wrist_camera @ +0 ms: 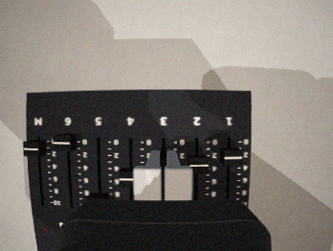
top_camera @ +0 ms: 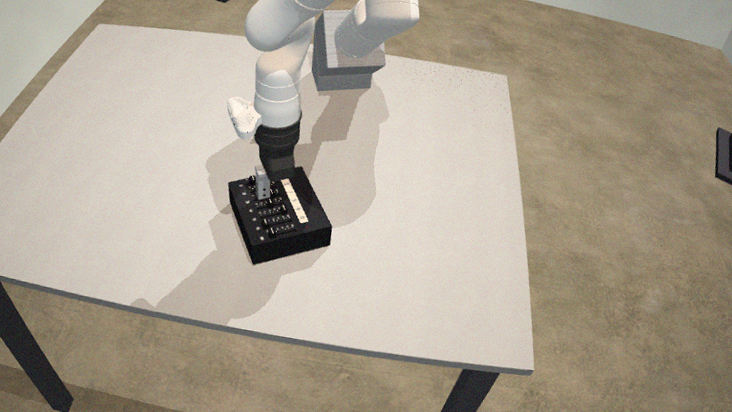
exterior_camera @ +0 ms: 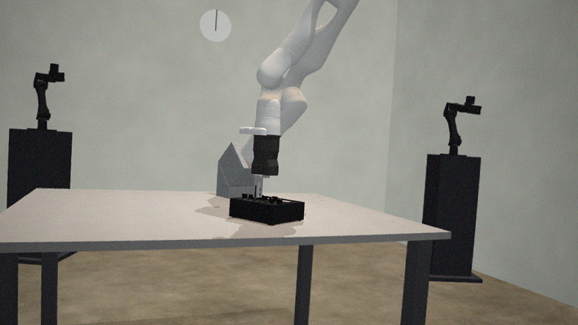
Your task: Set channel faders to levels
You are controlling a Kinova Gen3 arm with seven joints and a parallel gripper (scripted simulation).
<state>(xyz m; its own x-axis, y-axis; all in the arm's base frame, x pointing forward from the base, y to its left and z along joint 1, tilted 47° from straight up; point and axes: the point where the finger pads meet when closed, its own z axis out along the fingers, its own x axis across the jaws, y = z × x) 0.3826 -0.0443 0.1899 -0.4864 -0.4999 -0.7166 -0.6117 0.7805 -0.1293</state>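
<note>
My gripper is now 1 cm past the channel 2 cap, 2 cm to the left of it and 1 cm above it. Also, from my hand: master cap 6 cm ahead, 6 cm to the left, 1 cm below; channel 6 cap 5 cm ahead, 4 cm to the left, 1 cm below; channel 1 cap 2 cm behind, 4 cm to the right, 1 cm below.
</note>
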